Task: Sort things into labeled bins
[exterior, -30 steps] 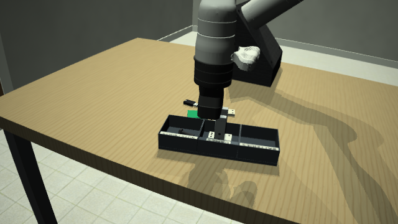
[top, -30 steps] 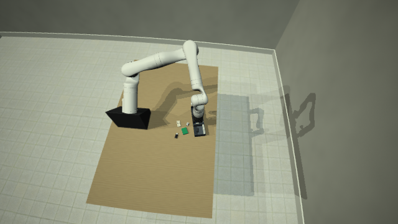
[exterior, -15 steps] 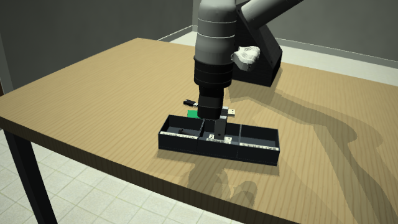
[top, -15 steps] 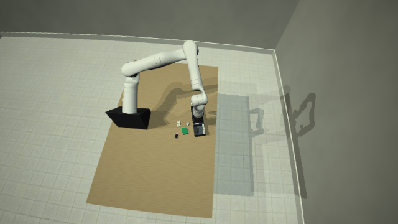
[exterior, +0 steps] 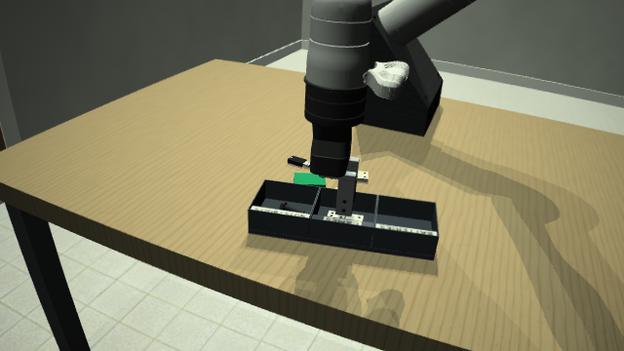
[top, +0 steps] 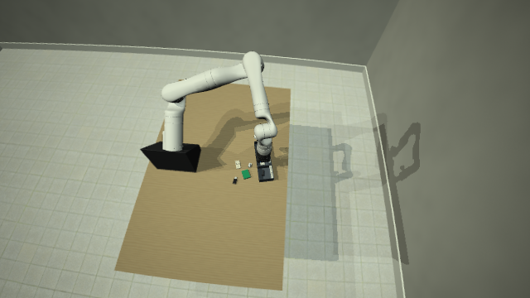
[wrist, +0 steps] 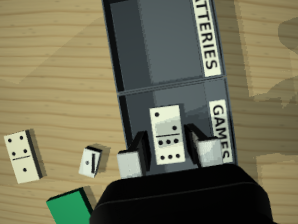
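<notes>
Right now the black three-part bin is 3 cm below my hand and 1 cm ahead of it. The rest, counted from my hand: flat green piece 10 cm to the right, 8 cm behind, 4 cm below; black bolt 8 cm to the right, 4 cm below, 2 cm ahead; small white thing 7 cm behind, 4 cm below, 3 cm to the right.
</notes>
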